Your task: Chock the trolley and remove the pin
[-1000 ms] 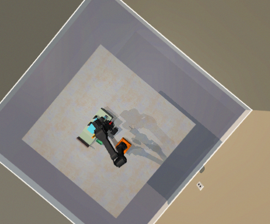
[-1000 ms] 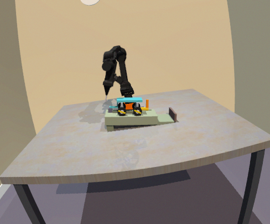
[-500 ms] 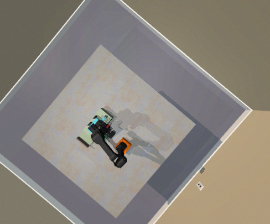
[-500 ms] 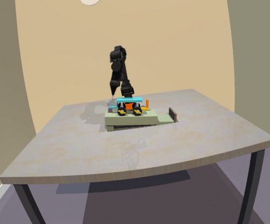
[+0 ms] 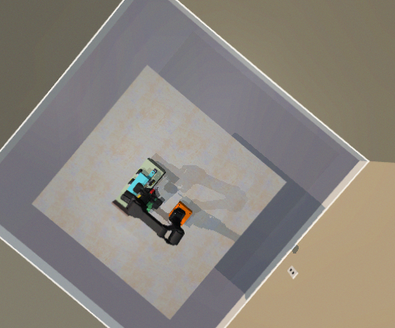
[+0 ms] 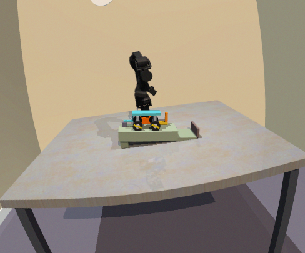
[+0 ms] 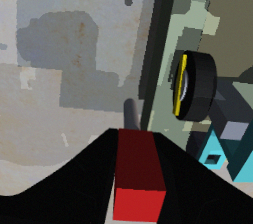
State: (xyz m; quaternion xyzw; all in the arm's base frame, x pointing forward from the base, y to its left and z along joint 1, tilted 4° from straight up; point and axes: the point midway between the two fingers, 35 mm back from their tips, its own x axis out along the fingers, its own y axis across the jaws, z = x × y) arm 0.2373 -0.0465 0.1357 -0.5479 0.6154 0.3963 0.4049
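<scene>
Right now the yellow chock is 60 mm ahead of my gripper tip, 120 mm to the left of it and 80 mm below it. The rest, counted from my gripper tip: red-headed stop pin: right at my gripper tip; then trolley: 100 mm ahead, 30 mm to the left, 50 mm below; then dark end stop: 120 mm ahead, 280 mm to the left, 140 mm below.
</scene>
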